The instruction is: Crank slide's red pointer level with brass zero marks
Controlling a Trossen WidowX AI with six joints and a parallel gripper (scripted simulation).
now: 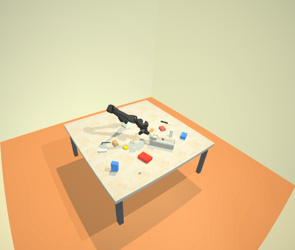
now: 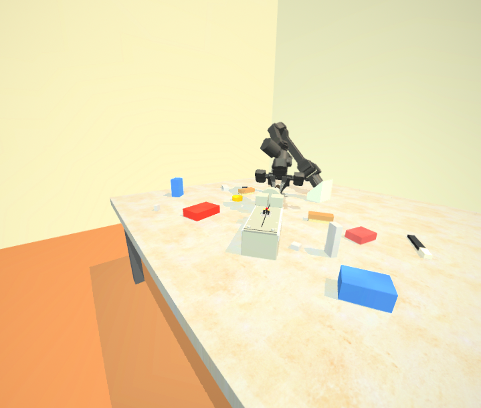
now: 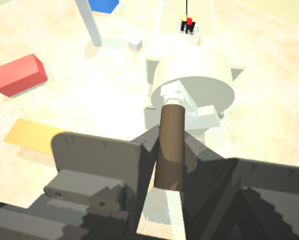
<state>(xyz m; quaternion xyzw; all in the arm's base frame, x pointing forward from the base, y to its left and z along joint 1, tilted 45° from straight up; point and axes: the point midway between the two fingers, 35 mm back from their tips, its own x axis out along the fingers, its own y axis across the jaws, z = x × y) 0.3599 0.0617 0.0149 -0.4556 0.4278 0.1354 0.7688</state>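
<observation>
My gripper tip is now 1 cm to the left of the crank and 2 cm below it. The rest, counted from my gripper tip: brown crank handle 1 cm behind, 1 cm to the right, 3 cm above; red pointer 13 cm ahead, 8 cm to the left, 1 cm below; yellow disc 2 cm behind, 27 cm to the right, 8 cm below.
</observation>
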